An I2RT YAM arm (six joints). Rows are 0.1 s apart.
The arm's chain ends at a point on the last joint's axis. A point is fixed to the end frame.
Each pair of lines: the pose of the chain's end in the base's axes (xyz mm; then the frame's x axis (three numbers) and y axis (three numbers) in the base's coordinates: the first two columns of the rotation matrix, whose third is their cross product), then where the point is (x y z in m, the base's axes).
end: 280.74 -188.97 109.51 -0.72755 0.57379 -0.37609 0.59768 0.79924 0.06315
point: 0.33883 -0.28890 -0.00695
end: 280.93 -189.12 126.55 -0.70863 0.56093 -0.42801 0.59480 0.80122 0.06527
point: 0.34432 -0.29271 0.01621
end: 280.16 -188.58 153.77 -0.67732 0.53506 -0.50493 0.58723 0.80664 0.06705
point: 0.35143 -0.29722 0.05356
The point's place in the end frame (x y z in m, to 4 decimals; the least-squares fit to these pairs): -0.0558 -0.0525 0.1451
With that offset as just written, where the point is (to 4 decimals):
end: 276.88 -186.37 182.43 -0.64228 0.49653 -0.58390 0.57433 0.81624 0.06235
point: 0.3562 -0.2998 0.0943
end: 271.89 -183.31 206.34 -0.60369 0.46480 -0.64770 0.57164 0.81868 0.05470
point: 0.3562 -0.3012 0.1293
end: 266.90 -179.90 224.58 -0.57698 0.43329 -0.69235 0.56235 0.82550 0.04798
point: 0.3555 -0.2999 0.1562
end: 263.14 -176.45 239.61 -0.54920 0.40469 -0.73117 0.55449 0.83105 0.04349
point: 0.3554 -0.2980 0.1793
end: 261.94 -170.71 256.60 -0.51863 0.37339 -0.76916 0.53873 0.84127 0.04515
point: 0.3589 -0.2924 0.2047
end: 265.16 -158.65 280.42 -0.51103 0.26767 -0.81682 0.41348 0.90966 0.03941
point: 0.3813 -0.2674 0.2404
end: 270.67 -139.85 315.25 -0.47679 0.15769 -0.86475 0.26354 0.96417 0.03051
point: 0.4051 -0.2302 0.2892
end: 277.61 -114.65 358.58 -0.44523 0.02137 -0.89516 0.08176 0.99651 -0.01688
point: 0.4275 -0.1799 0.3448
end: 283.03 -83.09 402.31 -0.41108 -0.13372 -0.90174 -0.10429 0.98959 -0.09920
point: 0.4428 -0.1199 0.3968
